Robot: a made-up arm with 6 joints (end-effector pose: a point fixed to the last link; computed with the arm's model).
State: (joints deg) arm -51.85 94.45 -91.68 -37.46 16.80 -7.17
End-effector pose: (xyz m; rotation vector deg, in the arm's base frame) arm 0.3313 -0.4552 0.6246 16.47 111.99 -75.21
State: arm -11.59 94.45 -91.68 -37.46 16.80 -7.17
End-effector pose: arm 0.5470 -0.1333 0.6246 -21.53 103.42 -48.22
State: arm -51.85 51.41 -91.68 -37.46 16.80 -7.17
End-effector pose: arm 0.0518 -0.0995 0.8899 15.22 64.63 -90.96
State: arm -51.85 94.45 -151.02 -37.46 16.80 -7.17
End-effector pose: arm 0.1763 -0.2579 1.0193 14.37 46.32 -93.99
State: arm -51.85 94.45 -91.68 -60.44 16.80 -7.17
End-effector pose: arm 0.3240 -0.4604 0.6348 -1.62 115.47 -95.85
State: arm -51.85 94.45 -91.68 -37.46 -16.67 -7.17
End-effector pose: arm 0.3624 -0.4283 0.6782 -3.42 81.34 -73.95
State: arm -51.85 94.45 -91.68 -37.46 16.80 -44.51
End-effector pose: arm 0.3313 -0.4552 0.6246 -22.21 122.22 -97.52
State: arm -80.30 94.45 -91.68 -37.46 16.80 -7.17
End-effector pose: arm 0.0744 -0.5581 0.6246 46.56 111.89 -92.53
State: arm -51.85 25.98 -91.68 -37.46 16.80 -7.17
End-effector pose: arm -0.1421 0.1474 0.8688 13.81 36.03 -95.03
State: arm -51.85 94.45 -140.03 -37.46 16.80 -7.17
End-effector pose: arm 0.2229 -0.3173 0.9695 14.96 58.68 -92.12
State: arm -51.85 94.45 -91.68 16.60 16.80 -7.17
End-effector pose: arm 0.3553 -0.4366 0.6190 50.13 92.52 -26.18
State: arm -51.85 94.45 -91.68 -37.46 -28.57 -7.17
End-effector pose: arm 0.3669 -0.4120 0.6956 -9.77 70.29 -72.47
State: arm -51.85 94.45 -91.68 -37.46 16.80 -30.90
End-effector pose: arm 0.3313 -0.4552 0.6246 -7.30 119.47 -89.79
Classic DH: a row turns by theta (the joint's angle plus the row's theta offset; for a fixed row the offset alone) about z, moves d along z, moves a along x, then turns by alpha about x. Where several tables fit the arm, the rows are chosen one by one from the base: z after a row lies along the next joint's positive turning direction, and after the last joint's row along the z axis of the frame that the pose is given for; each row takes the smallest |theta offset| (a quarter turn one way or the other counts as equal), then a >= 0, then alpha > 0; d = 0 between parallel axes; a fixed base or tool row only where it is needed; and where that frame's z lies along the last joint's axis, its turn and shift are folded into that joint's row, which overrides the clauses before.
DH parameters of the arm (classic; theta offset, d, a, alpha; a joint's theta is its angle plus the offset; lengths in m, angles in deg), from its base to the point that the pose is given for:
joint 1: 0 0.1836 0 -90
joint 2: 7.79 0 -0.4278 0
joint 3: 77.21 0 -0.0315 90
joint 4: 0 0.3602 0 -90
joint 5: 0 0 0.0001 90
joint 6: 0 0.1173 0 0

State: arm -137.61 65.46 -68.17 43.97 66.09 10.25
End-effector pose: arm -0.1616 -0.2484 0.6026 123.85 27.88 -8.82
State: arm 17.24 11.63 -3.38 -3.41 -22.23 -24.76
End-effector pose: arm 0.0650 0.0229 0.3748 -28.34 65.25 -8.47
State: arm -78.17 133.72 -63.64 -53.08 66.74 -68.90
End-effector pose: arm 0.0132 -0.4835 0.0672 35.23 -124.51 -31.25
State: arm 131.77 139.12 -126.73 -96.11 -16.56 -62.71
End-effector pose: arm -0.5781 0.5975 0.3841 -45.74 -87.67 -5.92
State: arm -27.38 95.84 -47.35 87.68 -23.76 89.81
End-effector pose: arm 0.3895 -0.2548 0.3018 131.42 -41.73 50.89
